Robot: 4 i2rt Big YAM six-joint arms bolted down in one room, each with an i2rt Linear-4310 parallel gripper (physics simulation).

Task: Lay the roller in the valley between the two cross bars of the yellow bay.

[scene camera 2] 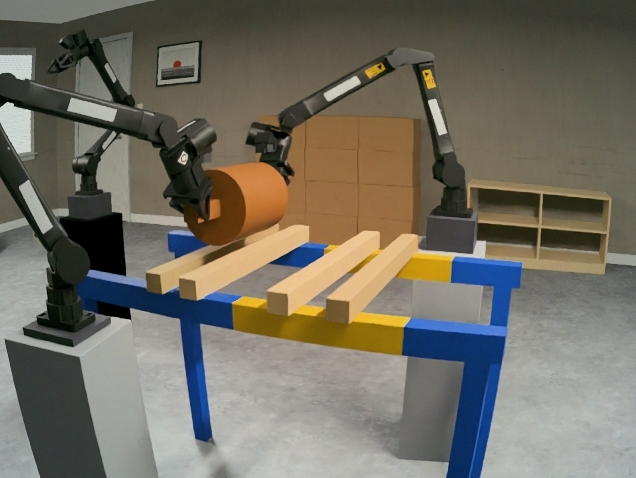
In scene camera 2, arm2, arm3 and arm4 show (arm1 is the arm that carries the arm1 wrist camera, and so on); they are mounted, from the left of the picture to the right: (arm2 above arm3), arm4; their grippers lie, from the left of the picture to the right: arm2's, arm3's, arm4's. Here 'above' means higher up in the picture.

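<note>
The orange roller (262, 197) is held slightly above the two left cross bars (167, 269) (241, 264), over the blue part of the frame. Arm3's gripper (191, 209) is shut on its near square stub. Arm4's gripper (288, 177) is at its far end; the roller hides that stub and part of the fingers, but the raised roller looks held there too. Two cross bars (323, 272) (372, 277) lie side by side across the yellow bay (318, 328), with a narrow valley between them. Arm2's gripper (60, 63) is up at the far left, away from the roller; its finger opening is unclear. Arm1 does not show.
The blue frame (455, 339) carries the bars on its front and back rails. Arm3's grey pedestal (115, 390) stands at the left, and arm4's pedestal (431, 406) behind the frame. Stacked cartons (383, 169) and a wooden shelf (539, 223) stand at the back.
</note>
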